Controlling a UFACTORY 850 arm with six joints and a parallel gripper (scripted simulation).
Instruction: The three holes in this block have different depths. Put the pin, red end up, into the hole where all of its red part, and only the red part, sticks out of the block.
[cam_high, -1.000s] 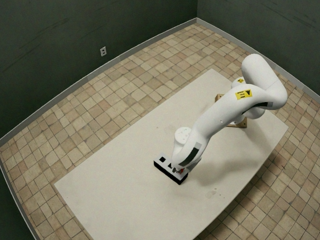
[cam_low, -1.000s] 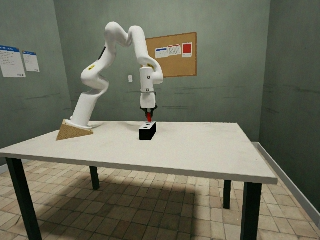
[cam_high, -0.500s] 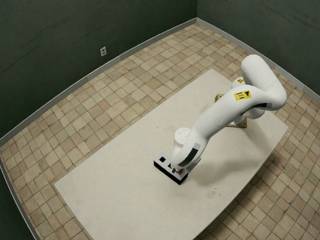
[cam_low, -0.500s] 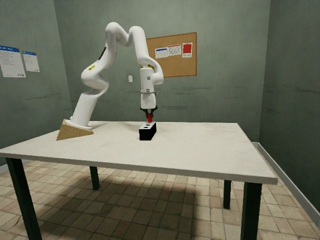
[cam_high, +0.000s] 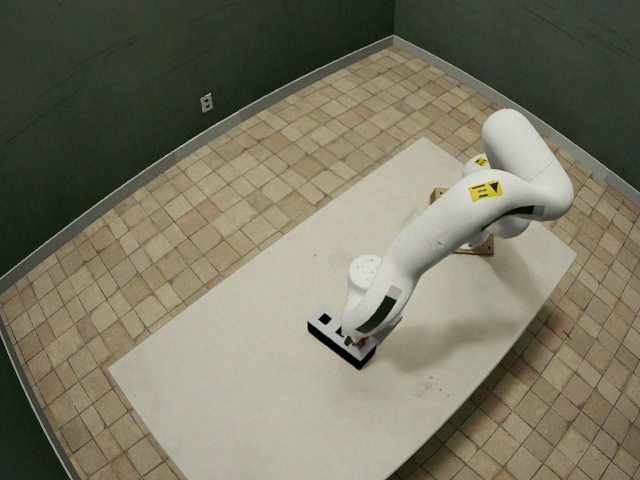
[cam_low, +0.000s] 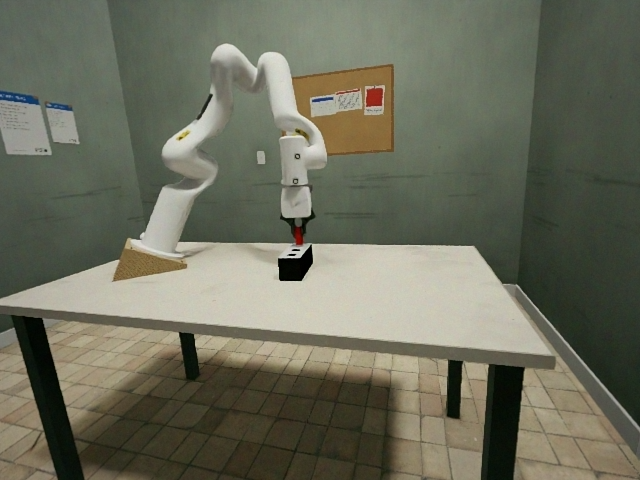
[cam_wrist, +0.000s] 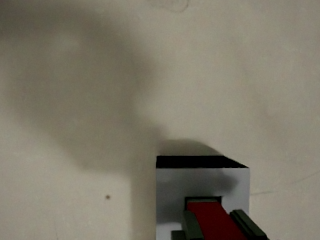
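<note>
My hand is 1 cm above the pin. The rest, counted from my hand: black block 9 cm below, 6 cm to the right.
</note>
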